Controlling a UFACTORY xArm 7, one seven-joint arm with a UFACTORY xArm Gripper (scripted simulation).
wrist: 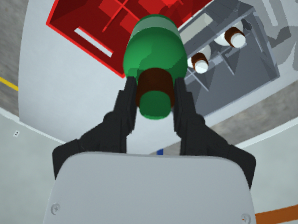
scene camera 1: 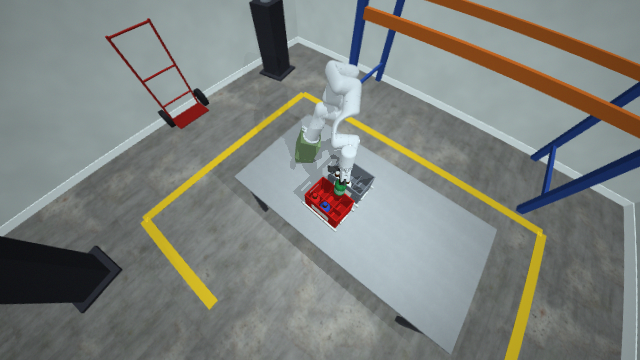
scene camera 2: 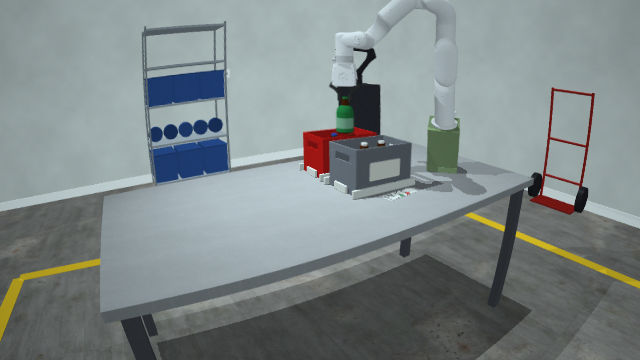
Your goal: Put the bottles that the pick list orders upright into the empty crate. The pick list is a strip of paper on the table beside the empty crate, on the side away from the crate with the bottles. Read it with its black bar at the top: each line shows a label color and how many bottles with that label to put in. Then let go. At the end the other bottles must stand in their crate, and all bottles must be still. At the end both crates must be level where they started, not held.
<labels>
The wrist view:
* my gripper: 155,88
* green-labelled bottle: 155,55
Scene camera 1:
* red crate: 339,205
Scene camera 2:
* my gripper: 345,102
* red crate: 318,159
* grey crate: 363,168
</labels>
